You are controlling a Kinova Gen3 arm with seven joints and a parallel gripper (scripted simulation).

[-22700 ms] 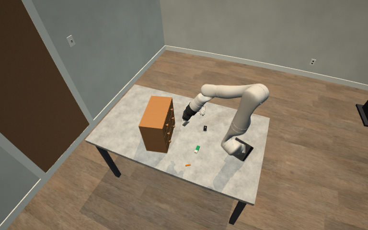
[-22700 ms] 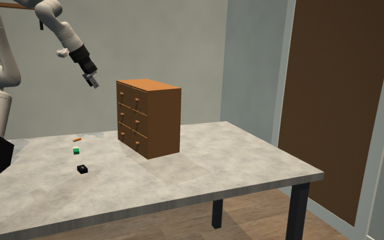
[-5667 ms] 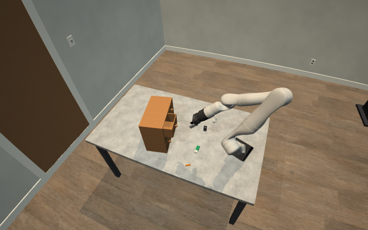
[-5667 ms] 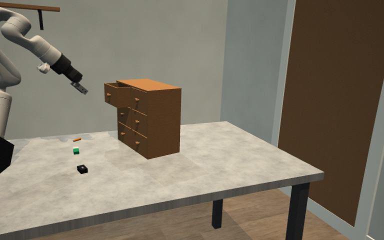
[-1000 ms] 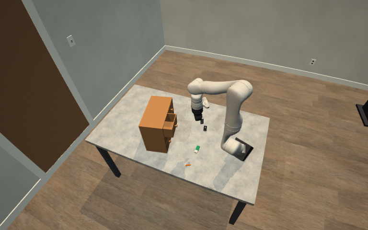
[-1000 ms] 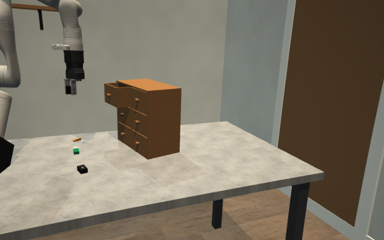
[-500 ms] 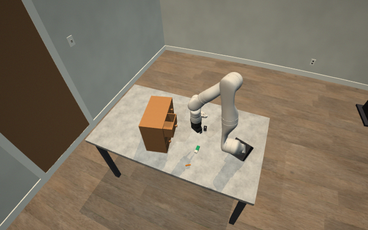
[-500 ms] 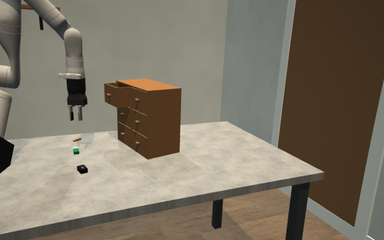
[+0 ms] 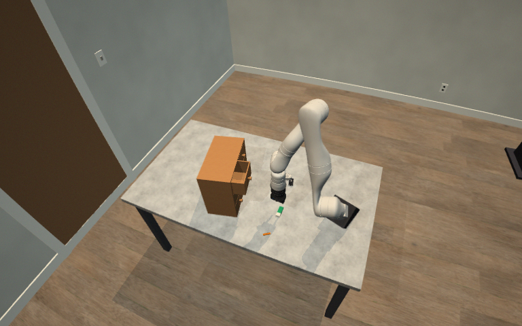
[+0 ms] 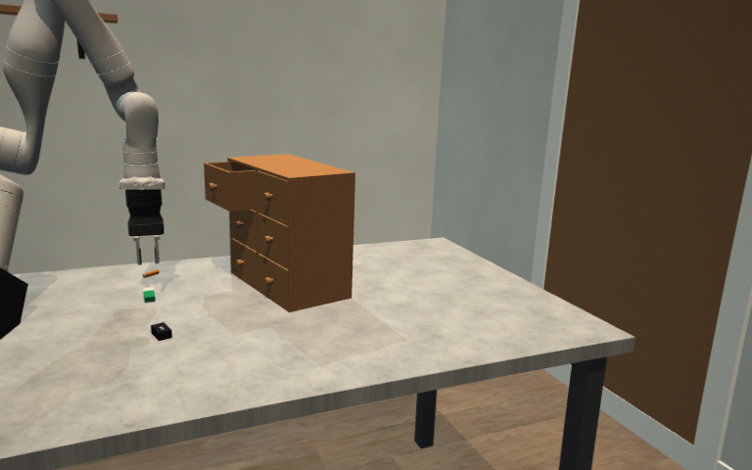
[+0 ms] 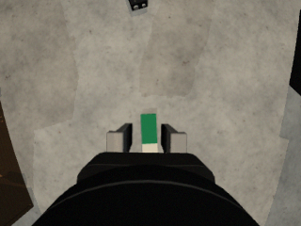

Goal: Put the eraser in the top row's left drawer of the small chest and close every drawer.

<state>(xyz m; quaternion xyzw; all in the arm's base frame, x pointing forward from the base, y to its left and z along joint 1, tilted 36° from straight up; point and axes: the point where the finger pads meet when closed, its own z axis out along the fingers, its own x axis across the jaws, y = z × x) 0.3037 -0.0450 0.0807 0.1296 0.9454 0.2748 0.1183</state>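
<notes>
My hand is 2 cm to the right of the eraser and 10 cm above it. From my hand the other things lie so: orange stick (3 cm ahead, 17 cm to the left, 10 cm below); then black block (2 cm behind, 20 cm to the right, 10 cm below).
</notes>
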